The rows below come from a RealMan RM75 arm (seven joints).
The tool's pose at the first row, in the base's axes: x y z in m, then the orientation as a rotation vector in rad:
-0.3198 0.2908 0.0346 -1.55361 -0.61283 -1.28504
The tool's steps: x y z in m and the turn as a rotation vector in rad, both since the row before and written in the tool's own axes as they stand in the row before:
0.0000 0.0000 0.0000 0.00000 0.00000 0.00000
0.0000 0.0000 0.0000 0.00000 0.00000 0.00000
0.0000 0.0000 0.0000 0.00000 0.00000 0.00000
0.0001 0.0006 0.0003 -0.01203 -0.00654 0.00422
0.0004 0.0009 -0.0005 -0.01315 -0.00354 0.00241
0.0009 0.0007 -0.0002 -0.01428 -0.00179 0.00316
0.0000 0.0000 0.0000 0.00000 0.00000 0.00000
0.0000 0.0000 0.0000 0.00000 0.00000 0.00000
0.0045 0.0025 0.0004 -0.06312 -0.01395 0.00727
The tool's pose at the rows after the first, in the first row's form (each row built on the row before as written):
-0.3198 0.2908 0.0346 -1.55361 -0.61283 -1.28504
-0.3198 0.2908 0.0346 -1.55361 -0.61283 -1.28504
-0.3198 0.2908 0.0346 -1.55361 -0.61283 -1.28504
-0.3191 0.2908 0.0345 -1.56873 -0.60668 -1.28309
-0.3184 0.2899 0.0345 -1.58235 -0.59952 -1.28513
-0.3176 0.2893 0.0351 -1.59570 -0.58994 -1.28838
-0.3176 0.2893 0.0351 -1.59570 -0.58994 -1.28838
-0.3176 0.2893 0.0351 -1.59570 -0.58994 -1.28838
-0.3139 0.2877 0.0383 -1.65825 -0.55646 -1.30281

